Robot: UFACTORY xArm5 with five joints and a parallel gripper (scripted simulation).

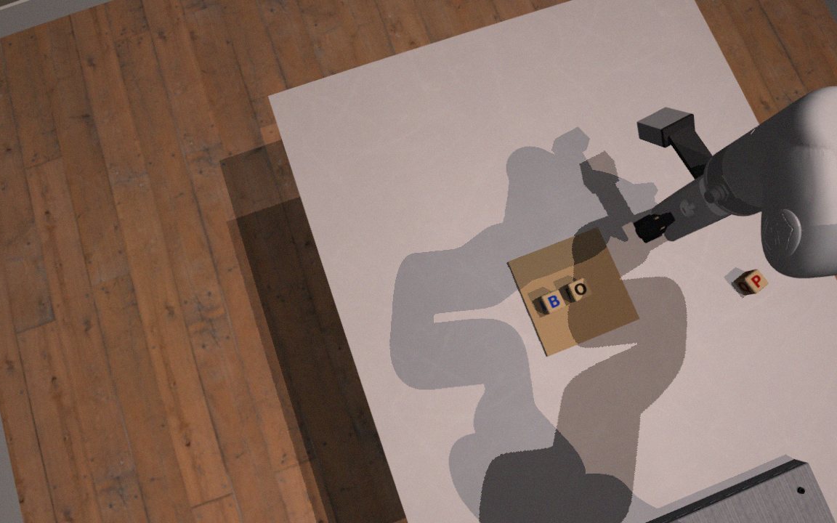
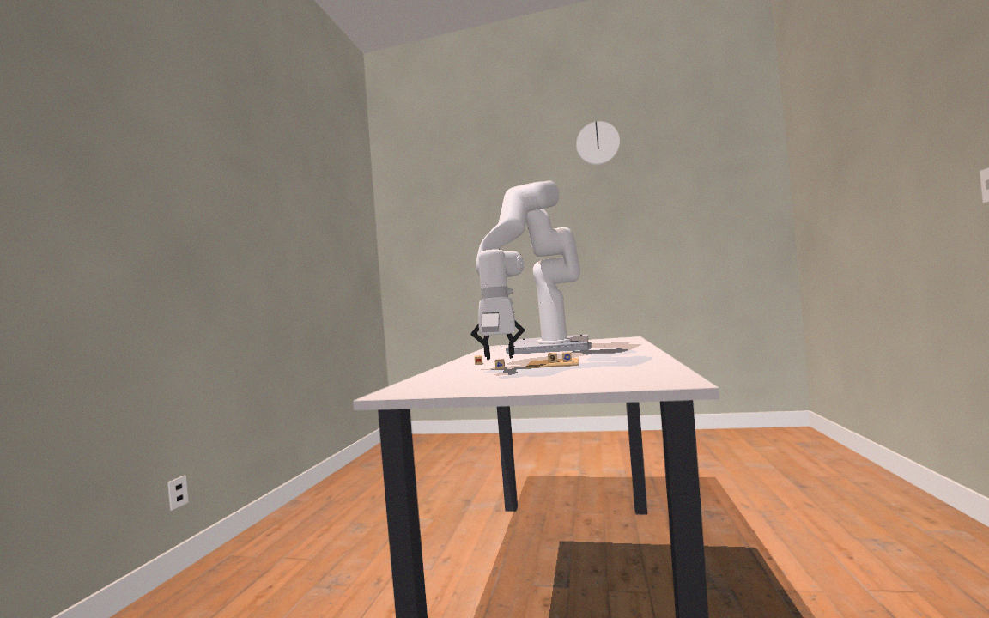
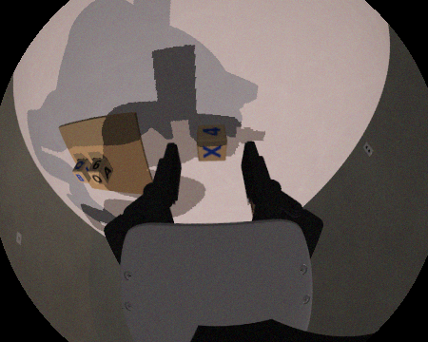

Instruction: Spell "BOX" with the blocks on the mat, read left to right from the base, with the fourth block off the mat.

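My gripper is now 14 cm to the right of the tan mat, 6 cm past it and 4 cm above it.
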